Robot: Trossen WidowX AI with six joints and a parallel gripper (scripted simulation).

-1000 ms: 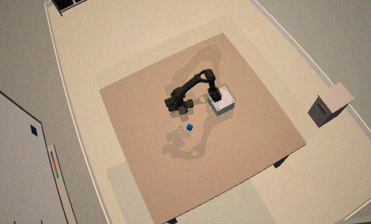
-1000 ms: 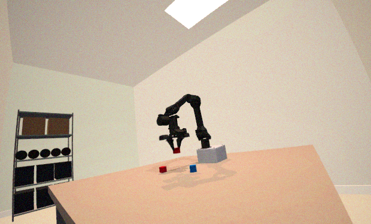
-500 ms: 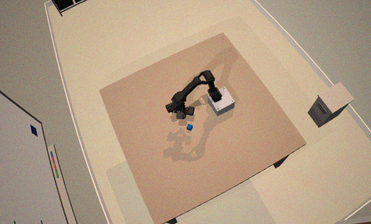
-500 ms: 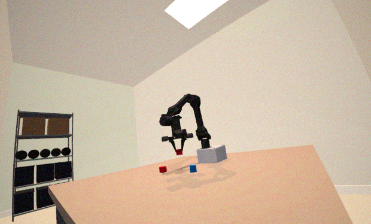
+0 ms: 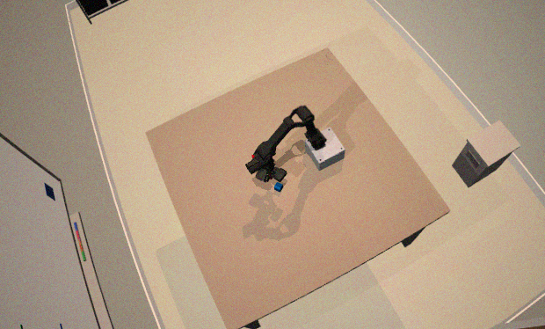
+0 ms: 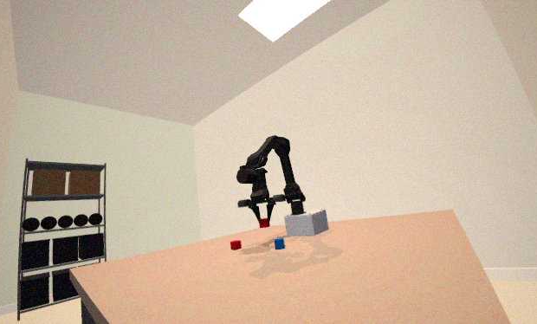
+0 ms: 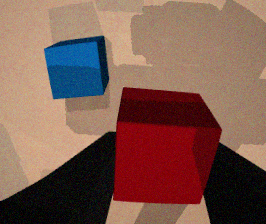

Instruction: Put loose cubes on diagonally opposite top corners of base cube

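The blue base cube lies 2 cm behind my gripper tip, 5 cm to the left of it and 8 cm below it. Also, from my gripper tip: red cube: 3 cm ahead, 17 cm to the right, 8 cm below.
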